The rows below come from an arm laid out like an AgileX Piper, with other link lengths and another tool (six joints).
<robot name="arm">
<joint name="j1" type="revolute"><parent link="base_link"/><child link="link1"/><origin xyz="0.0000 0.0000 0.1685" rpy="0.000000 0.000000 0.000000"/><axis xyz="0 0 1"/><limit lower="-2.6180" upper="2.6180"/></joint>
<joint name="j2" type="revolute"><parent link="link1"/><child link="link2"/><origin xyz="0.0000 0.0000 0.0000" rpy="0.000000 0.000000 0.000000"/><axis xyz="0 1 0"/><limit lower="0.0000" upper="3.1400"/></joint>
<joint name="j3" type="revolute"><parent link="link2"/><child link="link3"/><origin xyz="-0.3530 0.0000 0.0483" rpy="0.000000 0.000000 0.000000"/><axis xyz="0 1 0"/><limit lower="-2.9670" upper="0.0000"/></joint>
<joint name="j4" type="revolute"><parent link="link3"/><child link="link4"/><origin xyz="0.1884 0.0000 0.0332" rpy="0.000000 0.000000 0.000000"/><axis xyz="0.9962 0 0.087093"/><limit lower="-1.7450" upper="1.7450"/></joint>
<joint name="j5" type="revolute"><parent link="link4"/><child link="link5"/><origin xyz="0.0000 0.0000 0.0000" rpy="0.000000 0.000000 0.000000"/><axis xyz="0 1 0"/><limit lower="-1.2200" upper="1.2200"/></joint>
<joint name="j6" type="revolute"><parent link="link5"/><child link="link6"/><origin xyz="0.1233 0.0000 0.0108" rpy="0.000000 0.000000 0.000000"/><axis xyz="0.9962 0 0.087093"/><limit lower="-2.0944" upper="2.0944"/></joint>
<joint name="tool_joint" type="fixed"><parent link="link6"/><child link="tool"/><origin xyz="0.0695 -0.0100 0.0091" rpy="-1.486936 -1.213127 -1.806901"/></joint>
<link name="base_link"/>
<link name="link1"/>
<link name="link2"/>
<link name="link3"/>
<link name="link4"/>
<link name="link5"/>
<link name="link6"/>
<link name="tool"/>
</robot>
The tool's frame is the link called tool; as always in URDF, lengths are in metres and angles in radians.
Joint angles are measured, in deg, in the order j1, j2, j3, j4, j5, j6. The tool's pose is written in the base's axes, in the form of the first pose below.
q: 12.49 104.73 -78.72 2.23 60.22 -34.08
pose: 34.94 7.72 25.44 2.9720 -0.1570 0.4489
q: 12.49 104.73 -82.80 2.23 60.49 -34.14
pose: 36.49 8.07 27.05 2.9562 -0.2217 0.4531
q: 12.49 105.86 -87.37 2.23 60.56 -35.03
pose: 38.40 8.50 28.24 2.9375 -0.2783 0.4728
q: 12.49 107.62 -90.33 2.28 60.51 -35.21
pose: 39.81 8.83 28.32 2.9317 -0.2995 0.4772
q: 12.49 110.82 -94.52 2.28 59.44 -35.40
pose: 42.22 9.36 27.99 2.9206 -0.3340 0.4831
